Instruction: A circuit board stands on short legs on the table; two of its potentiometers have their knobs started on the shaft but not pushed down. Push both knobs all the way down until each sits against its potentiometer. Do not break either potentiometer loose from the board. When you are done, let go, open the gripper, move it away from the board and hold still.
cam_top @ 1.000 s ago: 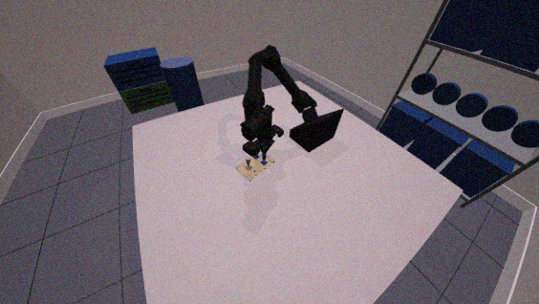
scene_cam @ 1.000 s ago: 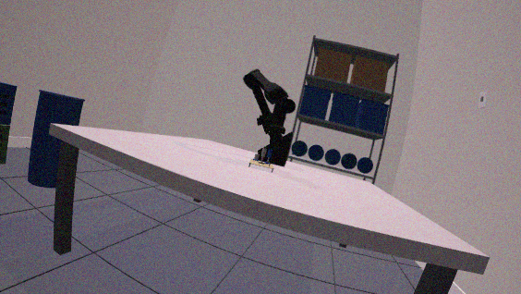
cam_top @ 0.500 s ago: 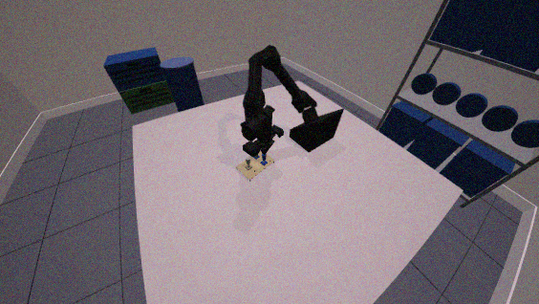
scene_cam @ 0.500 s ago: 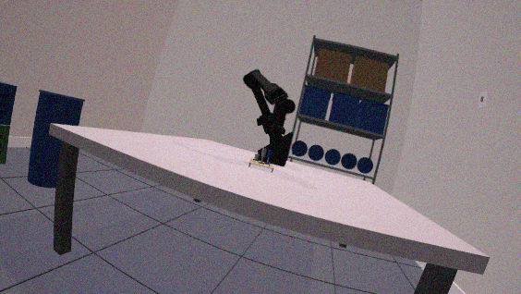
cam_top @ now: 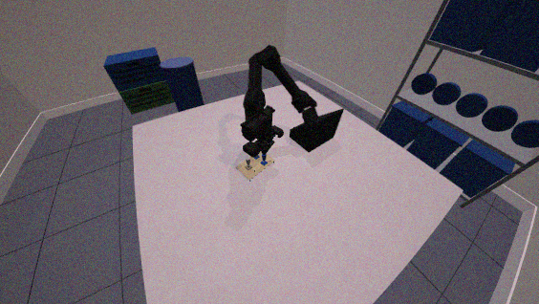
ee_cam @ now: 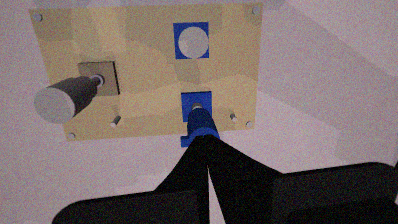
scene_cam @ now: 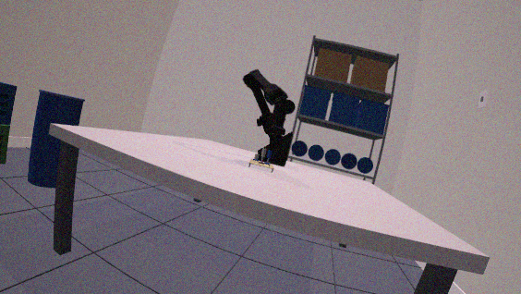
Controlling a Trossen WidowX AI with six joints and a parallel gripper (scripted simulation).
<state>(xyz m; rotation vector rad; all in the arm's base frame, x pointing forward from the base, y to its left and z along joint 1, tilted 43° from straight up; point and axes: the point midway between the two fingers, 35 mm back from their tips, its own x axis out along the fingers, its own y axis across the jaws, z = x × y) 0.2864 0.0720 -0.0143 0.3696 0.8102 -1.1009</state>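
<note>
Now: gripper tip 7 cm short of the grey knob and 1 cm above it. The rest, counted from my gripper tip: blue knob 1 cm below.
</note>
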